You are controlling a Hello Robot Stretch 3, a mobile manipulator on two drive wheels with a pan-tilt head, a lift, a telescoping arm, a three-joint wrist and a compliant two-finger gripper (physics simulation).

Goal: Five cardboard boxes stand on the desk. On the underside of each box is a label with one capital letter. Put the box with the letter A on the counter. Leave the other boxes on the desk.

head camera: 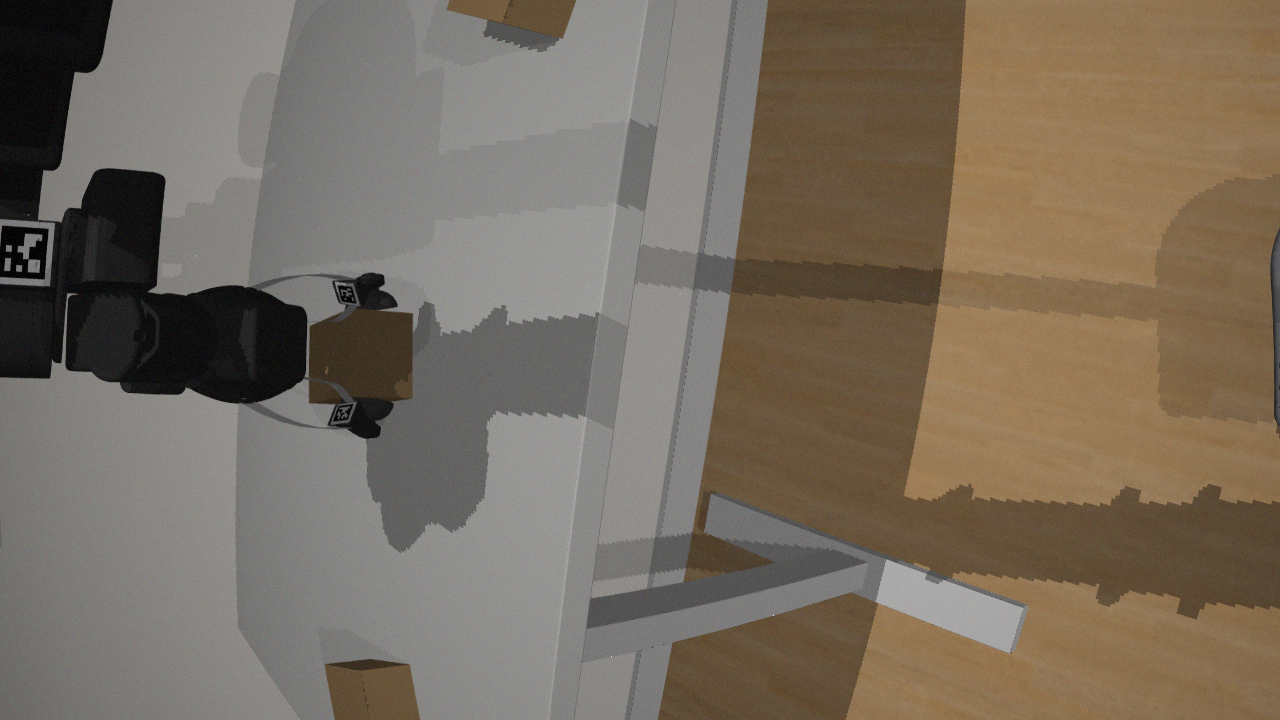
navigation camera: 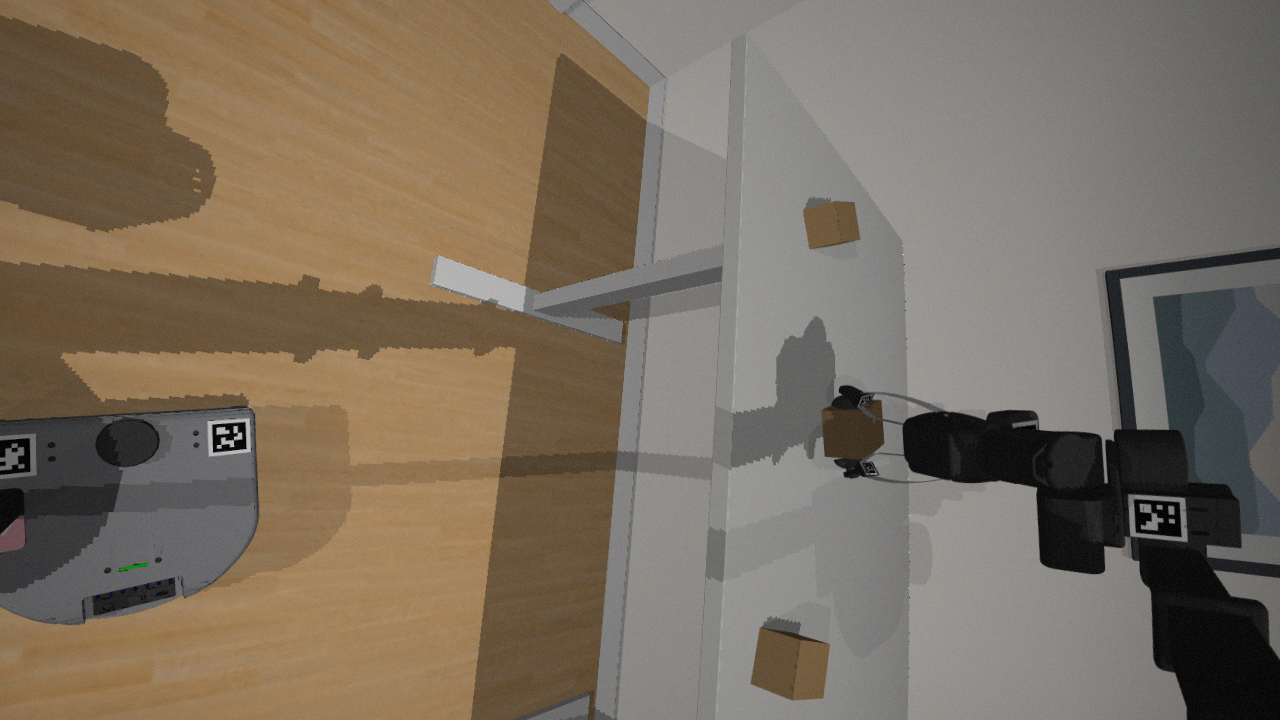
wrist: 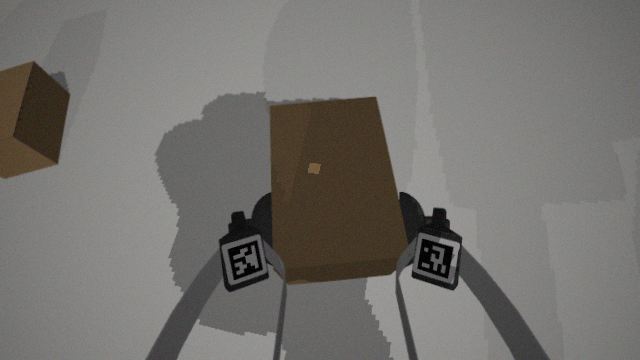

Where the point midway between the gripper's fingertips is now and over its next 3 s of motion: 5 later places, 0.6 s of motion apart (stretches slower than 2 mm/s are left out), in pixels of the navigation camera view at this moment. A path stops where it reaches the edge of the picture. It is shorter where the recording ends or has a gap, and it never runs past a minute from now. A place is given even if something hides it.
My gripper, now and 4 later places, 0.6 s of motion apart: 839, 430; 991, 422; 1141, 422; 1139, 377; 1138, 158
